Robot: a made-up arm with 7 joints. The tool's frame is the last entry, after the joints. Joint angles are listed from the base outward.
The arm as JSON. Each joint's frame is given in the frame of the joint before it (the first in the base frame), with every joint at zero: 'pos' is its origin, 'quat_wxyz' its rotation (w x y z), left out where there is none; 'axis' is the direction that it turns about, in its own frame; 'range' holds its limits. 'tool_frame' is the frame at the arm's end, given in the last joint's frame.
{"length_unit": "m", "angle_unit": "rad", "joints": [
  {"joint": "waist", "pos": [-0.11, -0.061, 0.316], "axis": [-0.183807, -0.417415, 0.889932], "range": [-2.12, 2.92]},
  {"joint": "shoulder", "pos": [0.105, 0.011, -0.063], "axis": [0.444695, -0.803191, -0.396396], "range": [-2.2, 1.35]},
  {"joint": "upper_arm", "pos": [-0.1, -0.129, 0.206], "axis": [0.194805, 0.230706, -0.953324], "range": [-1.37, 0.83]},
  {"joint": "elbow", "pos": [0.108, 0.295, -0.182], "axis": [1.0, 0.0, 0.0], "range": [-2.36, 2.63]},
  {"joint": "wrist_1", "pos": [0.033, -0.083, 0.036], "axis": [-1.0, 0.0, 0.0], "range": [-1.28, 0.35]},
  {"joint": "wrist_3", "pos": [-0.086, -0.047, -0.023], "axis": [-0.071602, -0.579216, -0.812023], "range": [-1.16, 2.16]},
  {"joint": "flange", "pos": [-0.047, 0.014, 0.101], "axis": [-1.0, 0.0, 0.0], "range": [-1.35, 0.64]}
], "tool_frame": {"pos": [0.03, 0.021, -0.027], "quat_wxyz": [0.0, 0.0, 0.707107, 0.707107]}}
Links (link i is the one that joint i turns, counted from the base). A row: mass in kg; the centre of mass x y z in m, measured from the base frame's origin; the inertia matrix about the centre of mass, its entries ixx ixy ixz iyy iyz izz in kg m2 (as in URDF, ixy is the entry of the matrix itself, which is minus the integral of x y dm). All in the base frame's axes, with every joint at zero. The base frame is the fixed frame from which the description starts. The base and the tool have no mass.
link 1: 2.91; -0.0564 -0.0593 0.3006; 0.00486 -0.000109 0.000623 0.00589 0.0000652 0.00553
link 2: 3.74; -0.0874 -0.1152 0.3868; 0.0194 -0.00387 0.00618 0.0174 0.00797 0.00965
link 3: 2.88; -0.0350 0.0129 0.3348; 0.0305 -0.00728 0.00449 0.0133 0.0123 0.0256
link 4: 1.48; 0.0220 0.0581 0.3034; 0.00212 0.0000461 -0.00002 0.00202 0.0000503 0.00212
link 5: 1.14; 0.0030 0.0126 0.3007; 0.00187 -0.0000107 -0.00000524 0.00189 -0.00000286 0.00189
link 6: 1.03; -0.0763 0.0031 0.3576; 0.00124 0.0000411 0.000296 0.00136 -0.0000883 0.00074
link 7: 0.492; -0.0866 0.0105 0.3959; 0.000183 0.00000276 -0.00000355 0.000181 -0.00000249 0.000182
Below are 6 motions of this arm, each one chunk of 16 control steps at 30 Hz.
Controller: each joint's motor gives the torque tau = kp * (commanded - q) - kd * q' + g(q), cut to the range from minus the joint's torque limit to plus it. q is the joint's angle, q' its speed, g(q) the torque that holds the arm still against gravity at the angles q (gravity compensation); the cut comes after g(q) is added. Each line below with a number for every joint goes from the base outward.
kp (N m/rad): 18 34 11 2.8 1.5 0.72 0.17
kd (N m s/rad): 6.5 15 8 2.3 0.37 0.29 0.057
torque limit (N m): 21 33 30 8.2 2.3 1.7 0.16
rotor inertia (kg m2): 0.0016 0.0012 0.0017 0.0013 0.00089 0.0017 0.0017
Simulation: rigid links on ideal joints. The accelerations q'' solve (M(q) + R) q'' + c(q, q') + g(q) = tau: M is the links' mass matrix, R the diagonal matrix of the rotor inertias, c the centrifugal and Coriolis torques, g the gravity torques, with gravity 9.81 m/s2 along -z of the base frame. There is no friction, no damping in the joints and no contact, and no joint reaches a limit. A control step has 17 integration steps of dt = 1/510 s. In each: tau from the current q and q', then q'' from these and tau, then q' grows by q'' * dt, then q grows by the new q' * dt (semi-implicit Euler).
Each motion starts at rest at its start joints. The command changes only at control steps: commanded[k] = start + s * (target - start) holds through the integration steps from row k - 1 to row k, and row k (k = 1, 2, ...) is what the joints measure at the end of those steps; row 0 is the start. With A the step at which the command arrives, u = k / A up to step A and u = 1 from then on. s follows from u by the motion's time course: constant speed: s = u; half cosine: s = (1 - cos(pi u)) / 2; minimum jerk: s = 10 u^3 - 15 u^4 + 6 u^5; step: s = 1 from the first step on.
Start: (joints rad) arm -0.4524 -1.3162 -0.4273 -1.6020 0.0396 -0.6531 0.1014
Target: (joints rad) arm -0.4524 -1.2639 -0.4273 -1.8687 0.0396 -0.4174 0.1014
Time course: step
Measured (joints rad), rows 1 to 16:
1: -0.4532 -1.3135 -0.4267 -1.6091 0.0318 -0.6411 0.1018
2: -0.4542 -1.3099 -0.4261 -1.6178 0.0277 -0.6244 0.1017
3: -0.4550 -1.3065 -0.4257 -1.6267 0.0263 -0.6082 0.1015
4: -0.4556 -1.3034 -0.4255 -1.6357 0.0262 -0.5929 0.1014
5: -0.4559 -1.3004 -0.4254 -1.6445 0.0270 -0.5788 0.1014
6: -0.4560 -1.2977 -0.4254 -1.6532 0.0281 -0.5656 0.1013
7: -0.4559 -1.2952 -0.4255 -1.6617 0.0294 -0.5535 0.1013
8: -0.4557 -1.2928 -0.4255 -1.6700 0.0309 -0.5422 0.1013
9: -0.4555 -1.2907 -0.4257 -1.6781 0.0324 -0.5319 0.1013
10: -0.4551 -1.2887 -0.4258 -1.6858 0.0338 -0.5224 0.1013
11: -0.4548 -1.2868 -0.4260 -1.6934 0.0352 -0.5136 0.1013
12: -0.4544 -1.2851 -0.4261 -1.7006 0.0364 -0.5056 0.1013
13: -0.4541 -1.2835 -0.4263 -1.7076 0.0375 -0.4982 0.1013
14: -0.4537 -1.2820 -0.4265 -1.7143 0.0385 -0.4914 0.1013
15: -0.4534 -1.2807 -0.4266 -1.7207 0.0394 -0.4851 0.1013
16: -0.4531 -1.2794 -0.4267 -1.7269 0.0401 -0.4794 0.1012

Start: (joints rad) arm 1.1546 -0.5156 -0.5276 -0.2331 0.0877 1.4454 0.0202
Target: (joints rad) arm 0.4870 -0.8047 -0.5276 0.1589 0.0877 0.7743 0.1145
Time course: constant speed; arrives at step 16
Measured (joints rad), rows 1 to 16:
1: 1.1524 -0.5166 -0.5283 -0.2326 0.0894 1.4445 0.0203
2: 1.1472 -0.5188 -0.5293 -0.2313 0.0917 1.4409 0.0208
3: 1.1388 -0.5222 -0.5305 -0.2292 0.0940 1.4341 0.0217
4: 1.1274 -0.5266 -0.5317 -0.2262 0.0960 1.4243 0.0230
5: 1.1133 -0.5322 -0.5327 -0.2223 0.0975 1.4117 0.0247
6: 1.0966 -0.5386 -0.5336 -0.2176 0.0987 1.3967 0.0269
7: 1.0775 -0.5460 -0.5344 -0.2122 0.0996 1.3793 0.0294
8: 1.0564 -0.5541 -0.5350 -0.2060 0.1002 1.3598 0.0323
9: 1.0333 -0.5631 -0.5355 -0.1991 0.1006 1.3384 0.0355
10: 1.0085 -0.5727 -0.5358 -0.1916 0.1008 1.3153 0.0390
11: 0.9822 -0.5829 -0.5360 -0.1834 0.1009 1.2906 0.0428
12: 0.9544 -0.5938 -0.5361 -0.1746 0.1009 1.2644 0.0468
13: 0.9253 -0.6053 -0.5361 -0.1652 0.1009 1.2369 0.0509
14: 0.8950 -0.6172 -0.5361 -0.1552 0.1008 1.2081 0.0553
15: 0.8636 -0.6296 -0.5359 -0.1447 0.1007 1.1782 0.0598
16: 0.8313 -0.6425 -0.5357 -0.1337 0.1005 1.1472 0.0644

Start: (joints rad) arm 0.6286 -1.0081 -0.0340 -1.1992 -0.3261 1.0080 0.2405
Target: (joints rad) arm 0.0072 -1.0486 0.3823 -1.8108 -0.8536 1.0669 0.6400
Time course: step
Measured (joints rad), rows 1 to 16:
1: 0.6100 -1.0120 -0.0346 -1.2323 -0.3727 1.0260 0.2560
2: 0.5772 -1.0164 -0.0306 -1.2673 -0.4206 1.0389 0.2818
3: 0.5388 -1.0199 -0.0218 -1.2967 -0.4671 1.0458 0.3104
4: 0.4980 -1.0227 -0.0096 -1.3219 -0.5119 1.0483 0.3387
5: 0.4569 -1.0250 0.0050 -1.3439 -0.5540 1.0478 0.3657
6: 0.4168 -1.0269 0.0209 -1.3635 -0.5926 1.0458 0.3909
7: 0.3784 -1.0284 0.0376 -1.3812 -0.6276 1.0430 0.4141
8: 0.3422 -1.0297 0.0546 -1.3974 -0.6588 1.0400 0.4355
9: 0.3085 -1.0308 0.0715 -1.4126 -0.6865 1.0372 0.4552
10: 0.2775 -1.0318 0.0880 -1.4268 -0.7107 1.0348 0.4732
11: 0.2490 -1.0326 0.1041 -1.4402 -0.7319 1.0329 0.4897
12: 0.2231 -1.0334 0.1195 -1.4531 -0.7504 1.0315 0.5048
13: 0.1995 -1.0341 0.1343 -1.4655 -0.7663 1.0306 0.5185
14: 0.1783 -1.0347 0.1484 -1.4774 -0.7800 1.0302 0.5310
15: 0.1591 -1.0353 0.1617 -1.4890 -0.7917 1.0302 0.5424
16: 0.1419 -1.0359 0.1743 -1.5002 -0.8018 1.0306 0.5526

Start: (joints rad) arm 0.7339 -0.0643 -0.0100 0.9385 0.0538 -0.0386 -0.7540
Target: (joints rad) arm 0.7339 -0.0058 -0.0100 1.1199 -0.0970 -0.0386 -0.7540
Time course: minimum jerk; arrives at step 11
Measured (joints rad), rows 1 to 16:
1: 0.7339 -0.0643 -0.0100 0.9385 0.0538 -0.0386 -0.7540
2: 0.7339 -0.0641 -0.0100 0.9386 0.0535 -0.0385 -0.7539
3: 0.7340 -0.0637 -0.0100 0.9390 0.0526 -0.0384 -0.7537
4: 0.7340 -0.0628 -0.0100 0.9400 0.0504 -0.0380 -0.7533
5: 0.7341 -0.0614 -0.0100 0.9417 0.0463 -0.0376 -0.7526
6: 0.7341 -0.0594 -0.0100 0.9444 0.0399 -0.0370 -0.7518
7: 0.7342 -0.0568 -0.0100 0.9482 0.0313 -0.0365 -0.7510
8: 0.7342 -0.0537 -0.0100 0.9530 0.0206 -0.0361 -0.7503
9: 0.7342 -0.0505 -0.0100 0.9585 0.0086 -0.0359 -0.7499
10: 0.7341 -0.0473 -0.0099 0.9646 -0.0040 -0.0359 -0.7498
11: 0.7341 -0.0442 -0.0099 0.9708 -0.0163 -0.0362 -0.7502
12: 0.7340 -0.0413 -0.0099 0.9771 -0.0277 -0.0367 -0.7507
13: 0.7340 -0.0386 -0.0099 0.9832 -0.0379 -0.0372 -0.7515
14: 0.7339 -0.0362 -0.0099 0.9892 -0.0469 -0.0378 -0.7522
15: 0.7339 -0.0339 -0.0100 0.9948 -0.0548 -0.0382 -0.7529
16: 0.7339 -0.0318 -0.0100 1.0003 -0.0616 -0.0386 -0.7536

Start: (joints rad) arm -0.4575 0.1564 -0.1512 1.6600 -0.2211 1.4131 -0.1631
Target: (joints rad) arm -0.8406 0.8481 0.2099 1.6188 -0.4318 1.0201 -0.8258
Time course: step
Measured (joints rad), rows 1 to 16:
1: -0.4726 0.1884 -0.1569 1.6553 -0.2285 1.3910 -0.1897
2: -0.4964 0.2334 -0.1526 1.6552 -0.2500 1.3535 -0.2424
3: -0.5230 0.2779 -0.1414 1.6572 -0.2757 1.3188 -0.3005
4: -0.5498 0.3202 -0.1269 1.6595 -0.2998 1.2890 -0.3562
5: -0.5756 0.3599 -0.1112 1.6614 -0.3207 1.2634 -0.4069
6: -0.5998 0.3969 -0.0953 1.6629 -0.3386 1.2410 -0.4523
7: -0.6223 0.4312 -0.0797 1.6639 -0.3537 1.2210 -0.4928
8: -0.6430 0.4629 -0.0646 1.6644 -0.3665 1.2031 -0.5288
9: -0.6620 0.4923 -0.0501 1.6646 -0.3773 1.1870 -0.5608
10: -0.6794 0.5194 -0.0363 1.6645 -0.3865 1.1724 -0.5893
11: -0.6952 0.5445 -0.0232 1.6641 -0.3942 1.1591 -0.6148
12: -0.7096 0.5676 -0.0108 1.6635 -0.4007 1.1470 -0.6374
13: -0.7227 0.5890 0.0009 1.6628 -0.4062 1.1360 -0.6576
14: -0.7345 0.6088 0.0120 1.6619 -0.4109 1.1260 -0.6756
15: -0.7453 0.6270 0.0225 1.6609 -0.4147 1.1168 -0.6917
16: -0.7550 0.6439 0.0324 1.6598 -0.4180 1.1085 -0.7060

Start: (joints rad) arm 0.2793 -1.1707 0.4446 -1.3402 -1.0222 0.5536 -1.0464
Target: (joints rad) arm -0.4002 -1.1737 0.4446 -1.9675 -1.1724 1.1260 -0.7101
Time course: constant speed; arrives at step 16
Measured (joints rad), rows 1 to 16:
1: 0.2779 -1.1707 0.4441 -1.3418 -1.0234 0.5558 -1.0457
2: 0.2741 -1.1708 0.4429 -1.3453 -1.0253 0.5613 -1.0436
3: 0.2675 -1.1710 0.4412 -1.3505 -1.0277 0.5701 -1.0397
4: 0.2580 -1.1712 0.4393 -1.3573 -1.0307 0.5817 -1.0341
5: 0.2457 -1.1715 0.4373 -1.3656 -1.0343 0.5955 -1.0268
6: 0.2306 -1.1718 0.4354 -1.3751 -1.0384 0.6112 -1.0180
7: 0.2130 -1.1720 0.4335 -1.3858 -1.0432 0.6286 -1.0079
8: 0.1929 -1.1723 0.4319 -1.3976 -1.0487 0.6472 -0.9967
9: 0.1705 -1.1726 0.4304 -1.4104 -1.0547 0.6670 -0.9845
10: 0.1461 -1.1728 0.4291 -1.4242 -1.0612 0.6878 -0.9714
11: 0.1198 -1.1731 0.4281 -1.4388 -1.0682 0.7095 -0.9575
12: 0.0917 -1.1733 0.4273 -1.4544 -1.0756 0.7320 -0.9429
13: 0.0621 -1.1734 0.4266 -1.4707 -1.0835 0.7553 -0.9277
14: 0.0311 -1.1736 0.4262 -1.4878 -1.0916 0.7793 -0.9120
15: -0.0013 -1.1737 0.4260 -1.5057 -1.1000 0.8039 -0.8957
16: -0.0348 -1.1739 0.4259 -1.5244 -1.1087 0.8291 -0.8790

